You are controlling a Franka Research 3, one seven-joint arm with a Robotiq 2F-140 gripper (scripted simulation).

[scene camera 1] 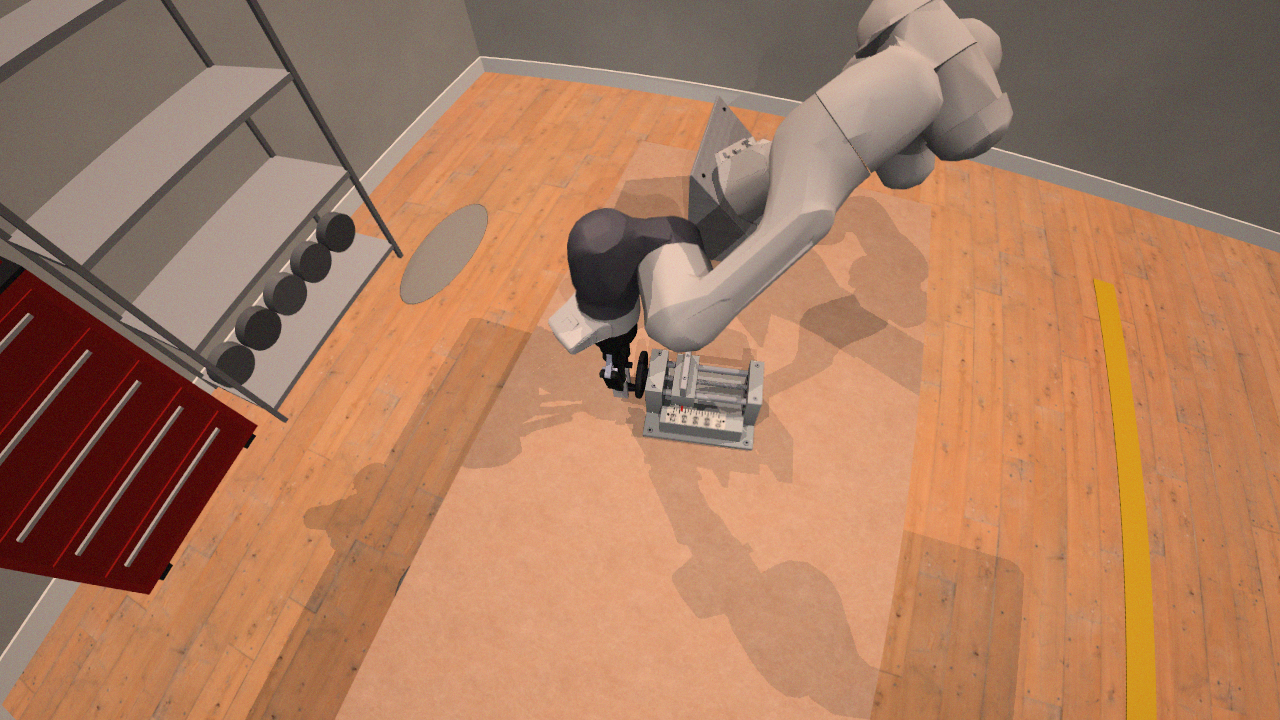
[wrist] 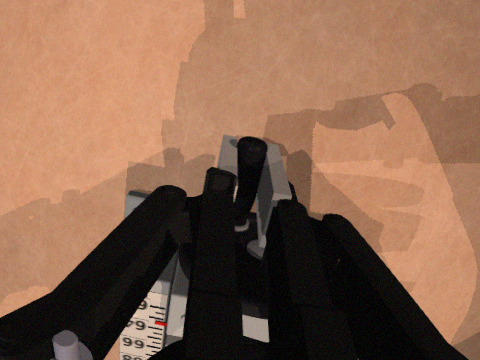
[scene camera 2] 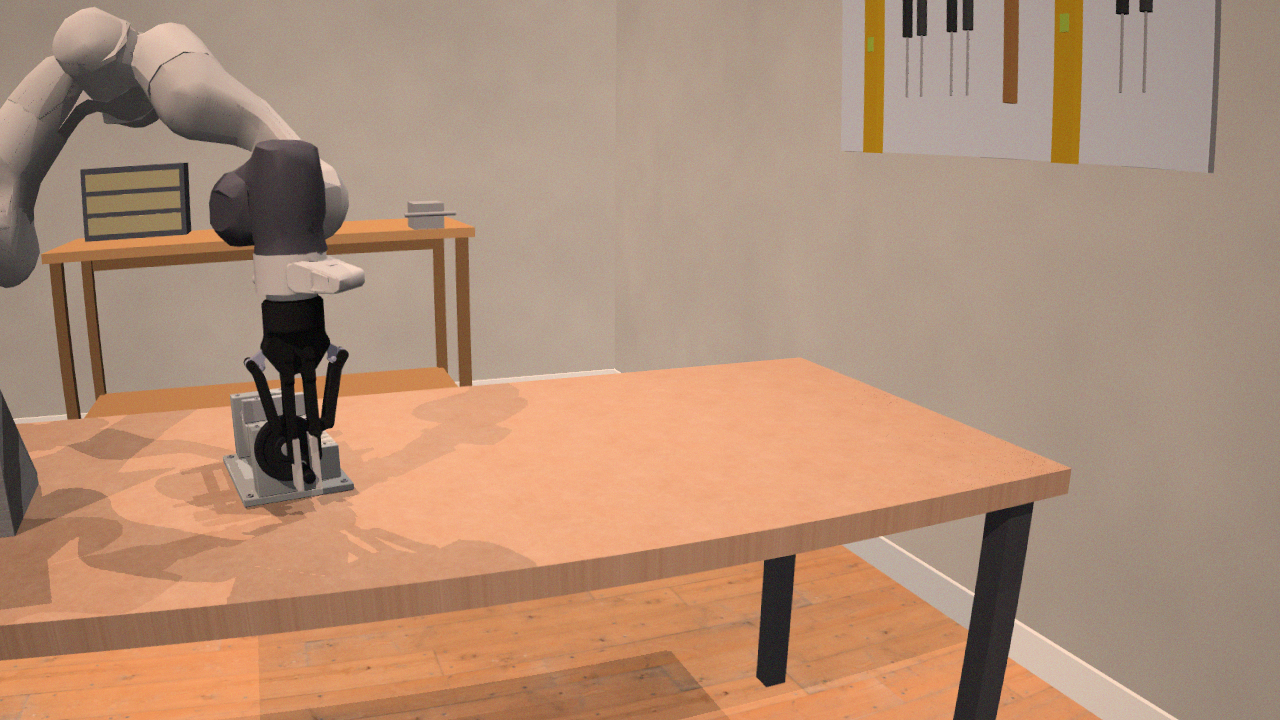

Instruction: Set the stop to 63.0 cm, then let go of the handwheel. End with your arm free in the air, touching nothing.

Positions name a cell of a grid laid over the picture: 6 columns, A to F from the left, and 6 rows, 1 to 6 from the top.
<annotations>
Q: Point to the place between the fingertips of my gripper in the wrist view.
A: D3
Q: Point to a black handwheel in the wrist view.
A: At D5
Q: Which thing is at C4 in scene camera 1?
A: My gripper.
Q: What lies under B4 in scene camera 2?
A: A black handwheel.
</annotations>
